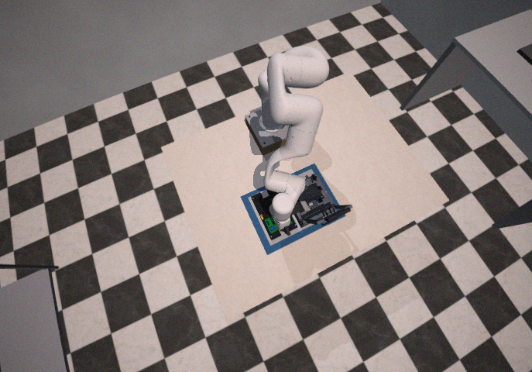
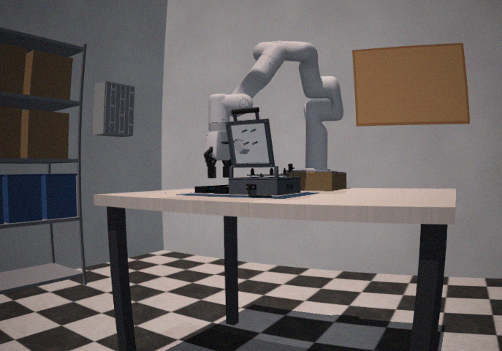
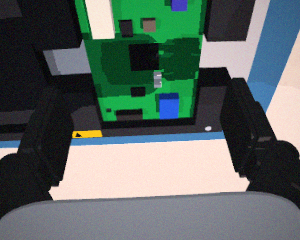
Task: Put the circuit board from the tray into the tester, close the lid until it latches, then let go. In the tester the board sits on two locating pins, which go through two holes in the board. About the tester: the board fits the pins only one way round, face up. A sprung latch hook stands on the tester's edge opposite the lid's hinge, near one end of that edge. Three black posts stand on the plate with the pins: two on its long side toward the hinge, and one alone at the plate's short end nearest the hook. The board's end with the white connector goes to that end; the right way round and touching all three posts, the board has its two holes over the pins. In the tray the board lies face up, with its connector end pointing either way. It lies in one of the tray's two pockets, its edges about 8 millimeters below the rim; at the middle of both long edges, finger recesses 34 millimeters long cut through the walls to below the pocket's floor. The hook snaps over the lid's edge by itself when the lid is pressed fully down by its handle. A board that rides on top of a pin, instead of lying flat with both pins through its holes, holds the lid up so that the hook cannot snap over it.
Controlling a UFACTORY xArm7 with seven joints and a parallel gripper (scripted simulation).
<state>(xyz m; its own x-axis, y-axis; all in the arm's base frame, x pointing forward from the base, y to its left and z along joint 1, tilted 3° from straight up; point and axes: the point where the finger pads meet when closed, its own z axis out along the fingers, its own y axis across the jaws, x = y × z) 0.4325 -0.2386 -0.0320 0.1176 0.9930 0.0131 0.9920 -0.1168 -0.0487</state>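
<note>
Now: hand 5 cm above the green circuit board. Round my hand: tester lid 16 cm to the left, 12 cm above, 10 cm ahead; latch hook 24 cm to the left, 7 cm behind, 2 cm above.
</note>
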